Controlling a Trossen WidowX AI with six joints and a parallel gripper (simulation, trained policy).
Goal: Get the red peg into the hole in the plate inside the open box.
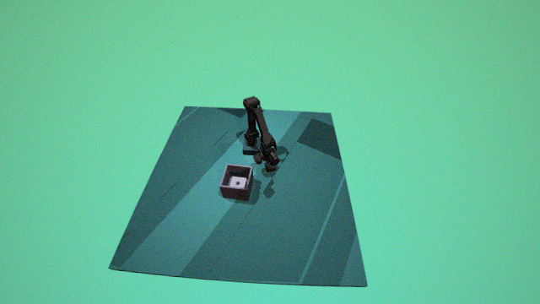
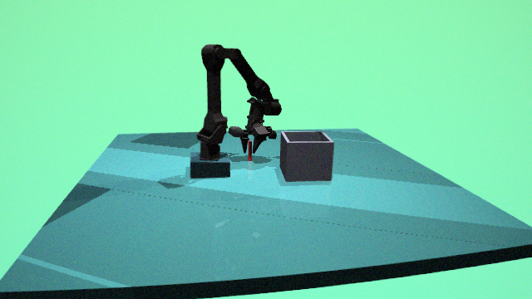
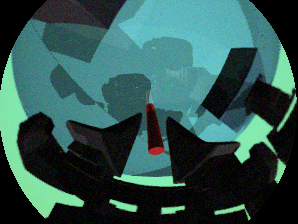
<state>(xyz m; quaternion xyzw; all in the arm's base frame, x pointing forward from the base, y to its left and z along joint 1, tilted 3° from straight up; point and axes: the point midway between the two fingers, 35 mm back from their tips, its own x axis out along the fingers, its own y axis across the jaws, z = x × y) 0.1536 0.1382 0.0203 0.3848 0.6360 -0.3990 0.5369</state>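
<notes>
Right now my gripper tip is 190 mm short of the plate, 160 mm to the left of it and 20 mm below it. Round my gripper tip: red peg: 10 mm above.
</notes>
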